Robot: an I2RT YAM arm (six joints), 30 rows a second.
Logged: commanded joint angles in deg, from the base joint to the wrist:
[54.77 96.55 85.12 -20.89 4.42 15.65]
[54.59 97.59 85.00 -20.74 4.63 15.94]
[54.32 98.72 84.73 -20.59 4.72 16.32]
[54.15 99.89 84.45 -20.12 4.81 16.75]
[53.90 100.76 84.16 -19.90 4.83 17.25]
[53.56 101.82 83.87 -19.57 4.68 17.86]
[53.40 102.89 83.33 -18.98 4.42 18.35]
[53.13 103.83 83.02 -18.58 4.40 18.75]
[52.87 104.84 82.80 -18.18 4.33 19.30]
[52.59 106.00 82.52 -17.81 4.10 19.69]
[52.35 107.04 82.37 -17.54 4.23 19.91]
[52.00 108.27 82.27 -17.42 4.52 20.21]
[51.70 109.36 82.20 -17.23 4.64 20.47]
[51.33 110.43 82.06 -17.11 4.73 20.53]
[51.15 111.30 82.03 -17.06 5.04 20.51]
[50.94 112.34 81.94 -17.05 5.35 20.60]
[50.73 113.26 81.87 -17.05 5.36 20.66]
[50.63 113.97 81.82 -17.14 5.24 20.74]
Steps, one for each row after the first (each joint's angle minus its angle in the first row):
[-0.18 1.04 -0.12 0.15 0.21 0.29]
[-0.45 2.17 -0.39 0.30 0.30 0.67]
[-0.62 3.34 -0.67 0.77 0.39 1.10]
[-0.87 4.21 -0.96 0.99 0.41 1.60]
[-1.21 5.27 -1.25 1.32 0.26 2.21]
[-1.37 6.34 -1.79 1.91 0.00 2.70]
[-1.64 7.28 -2.10 2.31 -0.02 3.10]
[-1.90 8.29 -2.32 2.71 -0.09 3.65]
[-2.18 9.45 -2.60 3.08 -0.32 4.04]
[-2.42 10.49 -2.75 3.35 -0.19 4.26]
[-2.77 11.72 -2.85 3.47 0.10 4.56]
[-3.07 12.81 -2.92 3.66 0.22 4.82]
[-3.44 13.88 -3.06 3.78 0.31 4.88]
[-3.62 14.75 -3.09 3.83 0.62 4.86]
[-3.83 15.79 -3.18 3.84 0.93 4.95]
[-4.04 16.71 -3.25 3.84 0.94 5.01]
[-4.14 17.42 -3.30 3.75 0.82 5.09]

